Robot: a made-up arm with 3 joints.
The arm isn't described. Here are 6 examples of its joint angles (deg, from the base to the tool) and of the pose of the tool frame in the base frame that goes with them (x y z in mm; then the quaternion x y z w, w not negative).
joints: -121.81 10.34 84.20
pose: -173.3 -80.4 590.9 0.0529 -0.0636 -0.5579 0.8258
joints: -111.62 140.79 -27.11
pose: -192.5 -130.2 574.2 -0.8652 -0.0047 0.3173 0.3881
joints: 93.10 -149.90 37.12
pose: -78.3 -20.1 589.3 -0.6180 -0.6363 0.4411 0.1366
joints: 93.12 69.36 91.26
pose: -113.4 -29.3 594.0 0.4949 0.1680 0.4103 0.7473
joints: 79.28 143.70 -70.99
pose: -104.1 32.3 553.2 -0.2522 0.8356 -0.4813 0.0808
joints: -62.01 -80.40 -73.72
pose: -243.2 -94.7 601.8 0.5927 -0.0123 0.6801 0.4312
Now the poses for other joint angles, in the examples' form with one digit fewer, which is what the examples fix.
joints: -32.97 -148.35 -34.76
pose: -236 -34 569 -0.722 0.509 -0.463 0.069
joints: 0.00 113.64 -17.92
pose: -207 30 585 -0.383 0.666 0.054 0.637
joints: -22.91 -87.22 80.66
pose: -181 -1 602 0.087 0.627 -0.687 0.356
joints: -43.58 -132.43 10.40
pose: -221 -29 574 -0.512 0.667 -0.495 0.219
